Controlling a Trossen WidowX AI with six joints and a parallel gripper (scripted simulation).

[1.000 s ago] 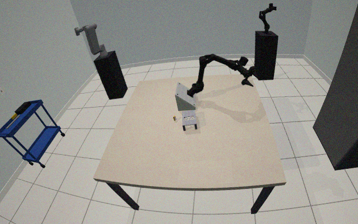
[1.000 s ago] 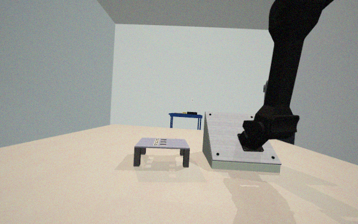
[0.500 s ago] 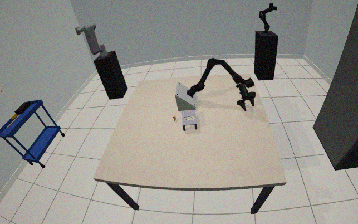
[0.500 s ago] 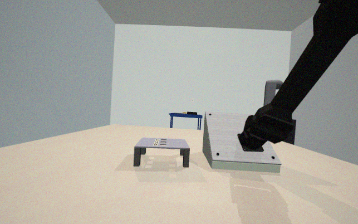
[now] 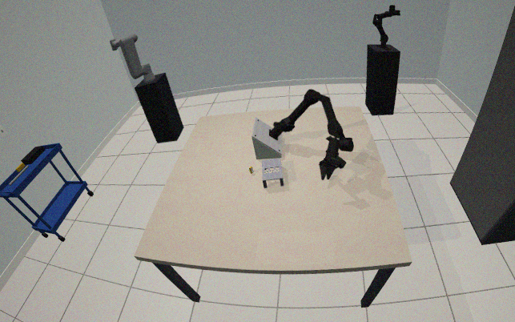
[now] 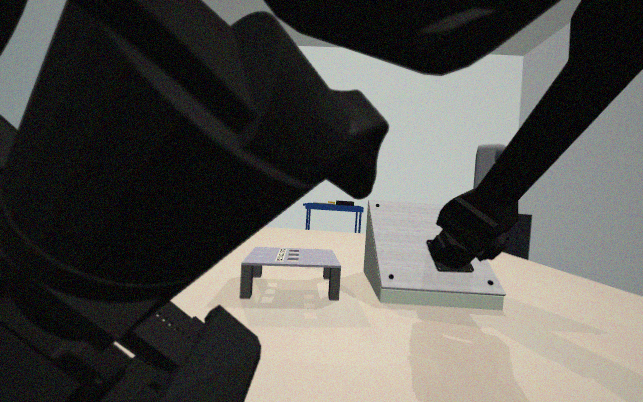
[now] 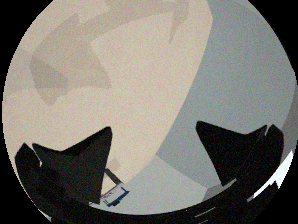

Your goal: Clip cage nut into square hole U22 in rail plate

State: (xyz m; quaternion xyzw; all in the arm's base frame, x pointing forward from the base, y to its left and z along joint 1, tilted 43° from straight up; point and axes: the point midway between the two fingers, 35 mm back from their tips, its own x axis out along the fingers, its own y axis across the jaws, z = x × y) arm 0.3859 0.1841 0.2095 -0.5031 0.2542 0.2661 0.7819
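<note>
My gripper tip is now 170 mm past the cage nut, 390 mm to the left of it and 50 mm above it.
</note>
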